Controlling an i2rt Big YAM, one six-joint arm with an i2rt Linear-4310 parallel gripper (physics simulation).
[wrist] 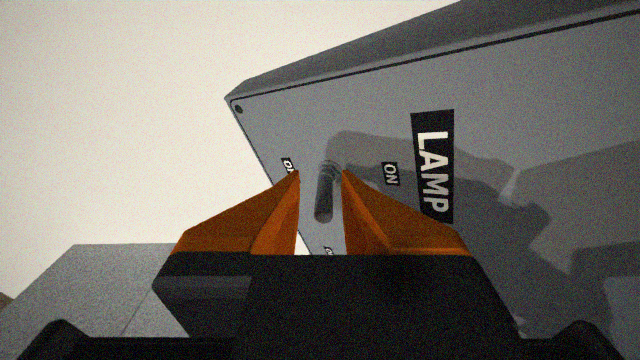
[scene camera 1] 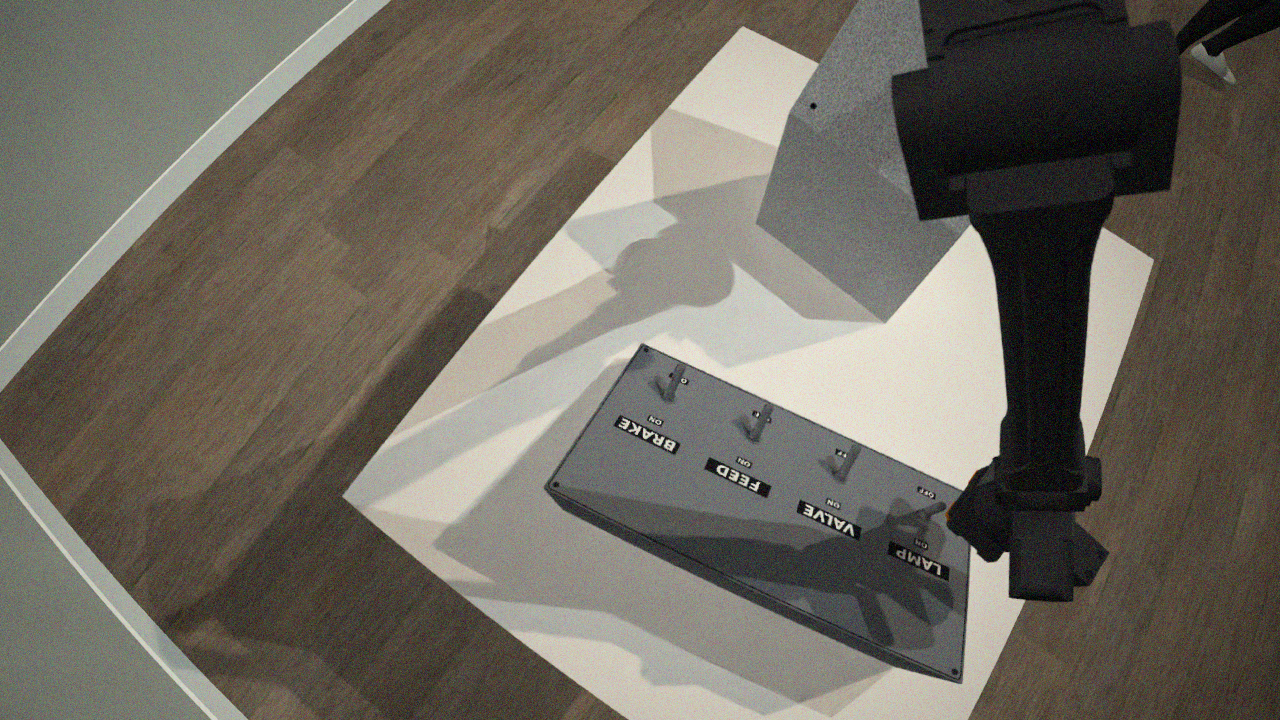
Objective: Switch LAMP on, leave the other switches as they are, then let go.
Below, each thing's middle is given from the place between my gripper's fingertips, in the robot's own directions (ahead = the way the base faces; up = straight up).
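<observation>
The lamp switch (wrist: 323, 210) has my gripper 2 cm to the left of it and 2 cm above it. As for the grey switch panel (scene camera 1: 769, 518), it's 9 cm ahead of my hand and 20 cm to the right of it, and it sits 6 cm below it.
</observation>
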